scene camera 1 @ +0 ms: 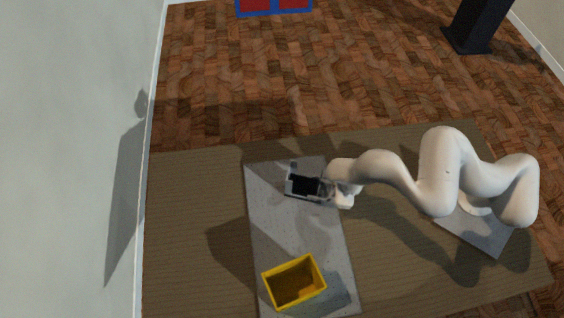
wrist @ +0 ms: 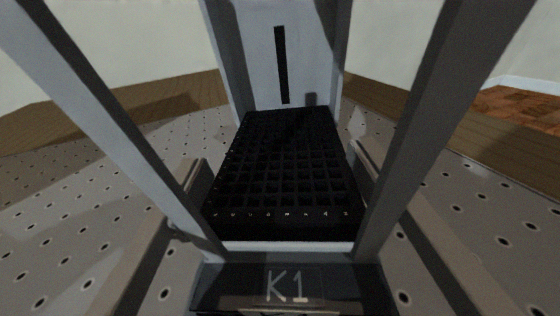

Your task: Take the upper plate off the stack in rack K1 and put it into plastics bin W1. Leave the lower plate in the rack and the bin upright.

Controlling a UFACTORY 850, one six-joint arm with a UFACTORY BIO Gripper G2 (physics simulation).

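Observation:
A black well plate (scene camera 1: 304, 186) (wrist: 287, 170), the upper one, lies flat between the upright corner posts of rack K1 (scene camera 1: 288, 184) (wrist: 255, 55). The rack's K1 label faces the wrist camera. The lower plate cannot be told apart beneath it. My gripper (scene camera 1: 311, 187) (wrist: 281, 167) is shut on the upper plate, with one finger along each long side, inside the rack's outline. Whether the plate is raised off the lower one cannot be told. The yellow plastics bin W1 (scene camera 1: 286, 265) stands upright and open at the top, near the lower edge of the scene view.
The rack and the bin stand on a grey perforated board (scene camera 1: 272, 220) (wrist: 60, 230) on a brown table (scene camera 1: 190, 200). The rack's tall posts rise on both sides of the plate. My arm reaches in from the right. A wall runs along the left.

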